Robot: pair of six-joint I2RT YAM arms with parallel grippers.
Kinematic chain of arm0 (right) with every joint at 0, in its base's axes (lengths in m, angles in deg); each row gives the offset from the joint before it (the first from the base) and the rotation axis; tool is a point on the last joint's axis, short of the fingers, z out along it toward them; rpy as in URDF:
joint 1: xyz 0 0 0.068 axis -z
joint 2: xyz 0.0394 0.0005 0.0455 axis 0.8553 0.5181 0
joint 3: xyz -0.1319 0.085 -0.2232 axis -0.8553 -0.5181 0
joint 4: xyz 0.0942 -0.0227 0.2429 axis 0.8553 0.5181 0
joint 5: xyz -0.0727 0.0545 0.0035 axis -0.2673 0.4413 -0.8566
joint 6: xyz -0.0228 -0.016 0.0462 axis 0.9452 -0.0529 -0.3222
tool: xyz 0 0 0 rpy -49.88 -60 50.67
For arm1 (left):
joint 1: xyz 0 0 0.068 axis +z
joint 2: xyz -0.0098 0.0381 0.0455 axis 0.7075 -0.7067 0
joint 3: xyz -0.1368 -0.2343 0.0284 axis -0.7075 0.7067 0
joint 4: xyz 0.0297 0.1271 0.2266 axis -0.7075 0.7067 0
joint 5: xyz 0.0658 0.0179 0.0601 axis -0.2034 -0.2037 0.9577
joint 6: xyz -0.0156 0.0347 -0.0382 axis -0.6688 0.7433 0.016
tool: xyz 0 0 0 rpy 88.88 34.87 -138.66
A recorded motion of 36 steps. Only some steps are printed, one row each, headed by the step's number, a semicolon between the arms.
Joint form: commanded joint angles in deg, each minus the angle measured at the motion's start. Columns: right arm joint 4, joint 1, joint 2, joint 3, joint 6, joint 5; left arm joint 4, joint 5, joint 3, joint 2, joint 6, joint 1.
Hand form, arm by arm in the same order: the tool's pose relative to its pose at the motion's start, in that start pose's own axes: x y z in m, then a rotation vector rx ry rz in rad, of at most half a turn. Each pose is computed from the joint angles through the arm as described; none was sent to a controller.
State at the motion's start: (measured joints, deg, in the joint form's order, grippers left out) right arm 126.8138 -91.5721 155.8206 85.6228 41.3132 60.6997; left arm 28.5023 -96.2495 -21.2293 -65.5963 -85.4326 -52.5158
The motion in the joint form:
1: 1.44 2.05 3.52 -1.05 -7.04 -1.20; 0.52 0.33 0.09 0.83 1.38 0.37
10: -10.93 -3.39 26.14 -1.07 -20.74 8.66; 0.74 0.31 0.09 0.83 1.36 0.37
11: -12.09 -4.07 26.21 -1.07 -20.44 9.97; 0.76 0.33 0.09 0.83 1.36 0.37
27: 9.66 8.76 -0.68 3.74 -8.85 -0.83; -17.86 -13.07 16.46 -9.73 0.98 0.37
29: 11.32 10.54 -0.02 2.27 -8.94 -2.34; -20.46 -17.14 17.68 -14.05 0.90 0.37
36: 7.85 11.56 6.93 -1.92 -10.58 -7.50; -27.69 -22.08 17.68 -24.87 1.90 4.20
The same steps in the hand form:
1: 0.0117 -0.0207 0.0248 0.0620 0.0892 0.1662; 0.0022 0.0016 -0.0043 -0.0081 -0.0066 0.0194
10: 0.0698 -0.0064 0.1768 -0.0853 0.3326 0.3777; 0.0026 0.0016 -0.0043 -0.0086 -0.0029 0.0184
11: 0.0692 -0.0003 0.1782 -0.1198 0.3260 0.3618; 0.0026 0.0017 -0.0043 -0.0090 -0.0026 0.0184
27: -0.0038 -0.0526 -0.0299 0.1243 0.0469 0.2853; 0.0224 0.0185 0.1133 0.1872 0.1858 -0.0285
29: 0.0063 -0.0671 -0.0239 0.1781 0.0999 0.3227; 0.0260 0.0214 0.1383 0.2451 0.2482 -0.0509
36: 0.0321 -0.0935 0.0313 0.2982 0.2128 0.3792; 0.0217 0.0487 0.1901 0.2933 0.2922 -0.1204

